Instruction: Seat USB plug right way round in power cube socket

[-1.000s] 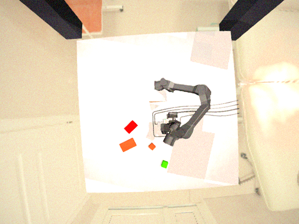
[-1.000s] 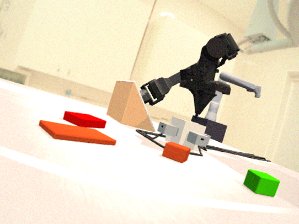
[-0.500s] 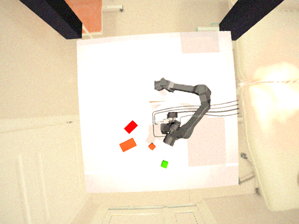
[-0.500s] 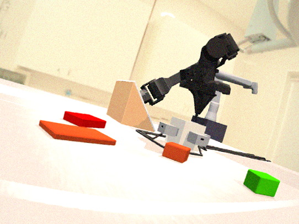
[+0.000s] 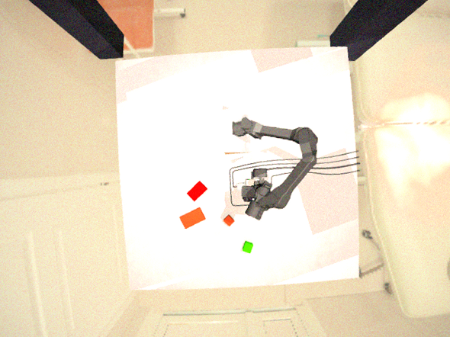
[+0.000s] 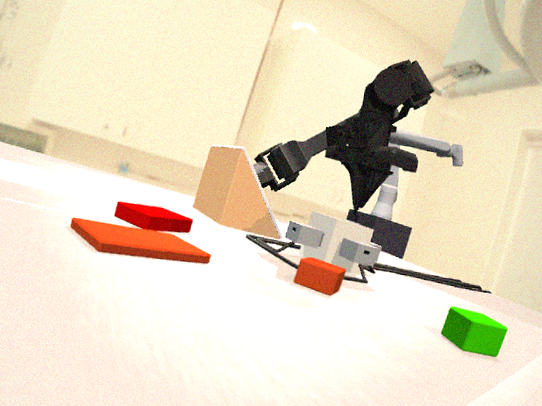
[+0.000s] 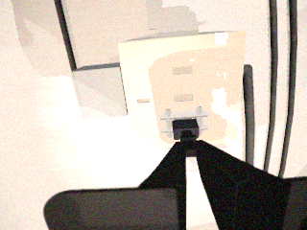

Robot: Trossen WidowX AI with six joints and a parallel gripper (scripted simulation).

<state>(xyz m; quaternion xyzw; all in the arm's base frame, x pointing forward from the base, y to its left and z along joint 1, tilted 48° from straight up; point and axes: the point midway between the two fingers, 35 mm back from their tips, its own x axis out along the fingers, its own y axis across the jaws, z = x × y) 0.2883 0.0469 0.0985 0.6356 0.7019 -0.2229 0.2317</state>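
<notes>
Now: gripper tip 1 cm above the dark USB plug. Also, from my gripper tip: red block (3 cm ahead, 31 cm to the right, 9 cm below); then small orange block (18 cm ahead, 15 cm to the right, 9 cm below); then USB socket (3 cm below).
</notes>
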